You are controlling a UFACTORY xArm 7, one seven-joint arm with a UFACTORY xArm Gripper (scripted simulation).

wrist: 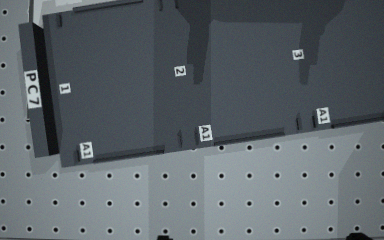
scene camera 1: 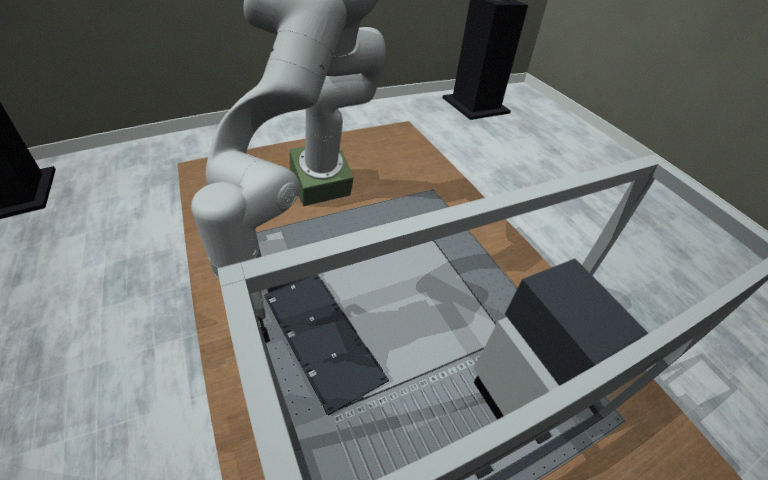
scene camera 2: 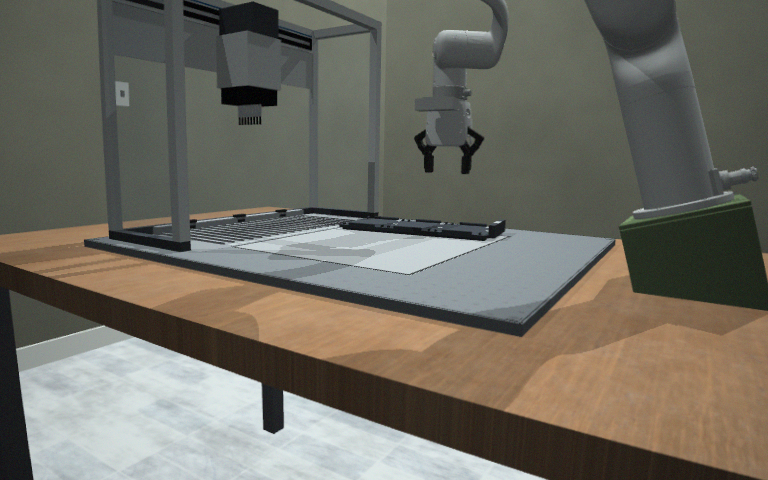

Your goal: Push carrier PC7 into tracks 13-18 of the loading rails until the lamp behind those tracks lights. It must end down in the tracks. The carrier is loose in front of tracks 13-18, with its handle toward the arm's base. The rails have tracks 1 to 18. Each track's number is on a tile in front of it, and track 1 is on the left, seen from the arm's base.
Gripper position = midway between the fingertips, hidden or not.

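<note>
There is a carrier PC7 (scene camera 1: pixel 341 369) that I can see. I find the carrier PC7 (wrist: pixel 100 88) in the wrist view too, and scene camera 2 also gives me the carrier PC7 (scene camera 2: pixel 421 227). I see my gripper (scene camera 2: pixel 446 173) as well.
</note>
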